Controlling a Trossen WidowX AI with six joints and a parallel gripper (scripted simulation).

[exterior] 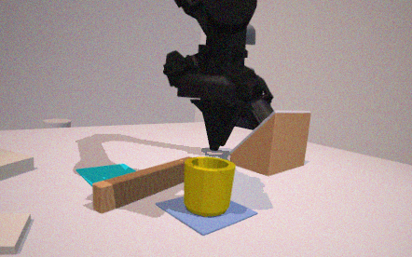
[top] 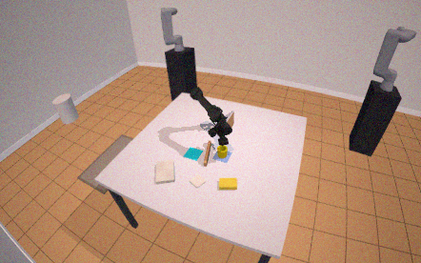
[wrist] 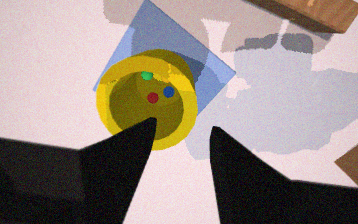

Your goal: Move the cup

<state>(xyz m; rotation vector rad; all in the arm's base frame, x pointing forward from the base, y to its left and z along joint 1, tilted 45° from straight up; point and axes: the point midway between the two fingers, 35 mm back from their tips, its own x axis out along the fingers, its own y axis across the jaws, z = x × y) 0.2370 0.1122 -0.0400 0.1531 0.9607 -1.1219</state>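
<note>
Now: the yellow cup 20 mm ahead of my gripper tip, 10 mm to the left of it and 50 mm below it. Round my gripper tip: cyan pad 100 mm ahead, 180 mm to the right, 100 mm below; then yellow block 240 mm ahead, 170 mm to the left, 70 mm below; then wooden bar 60 mm ahead, 80 mm to the right, 80 mm below.
</note>
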